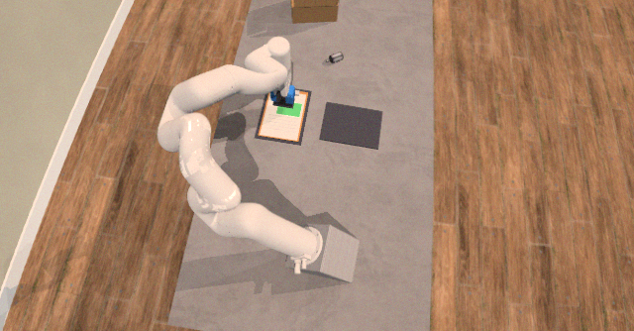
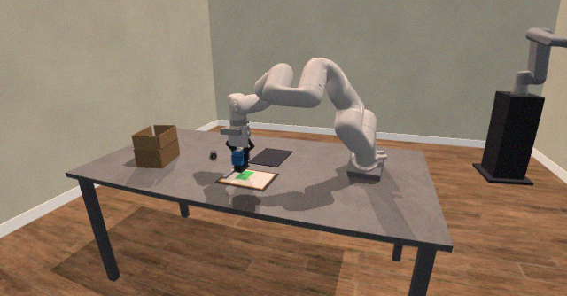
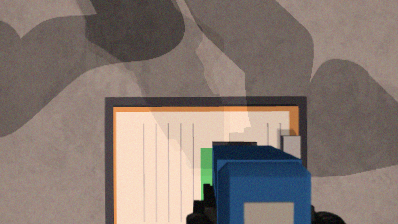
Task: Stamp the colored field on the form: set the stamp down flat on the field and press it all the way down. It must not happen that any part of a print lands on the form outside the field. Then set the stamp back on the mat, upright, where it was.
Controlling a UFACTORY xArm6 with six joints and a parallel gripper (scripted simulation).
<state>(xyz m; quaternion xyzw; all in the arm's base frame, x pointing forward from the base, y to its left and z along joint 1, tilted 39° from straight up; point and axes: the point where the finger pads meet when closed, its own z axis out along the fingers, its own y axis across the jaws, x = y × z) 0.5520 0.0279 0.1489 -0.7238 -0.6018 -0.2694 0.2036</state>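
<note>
Right now my hand is 2 cm above the blue stamp. From my hand the other things lie so: dark mat (27 cm to the right, 11 cm below, 7 cm behind); then cardboard box (53 cm ahead, 10 cm to the right, 4 cm below); then clipboard (10 cm below, 2 cm behind, 1 cm to the right).
</note>
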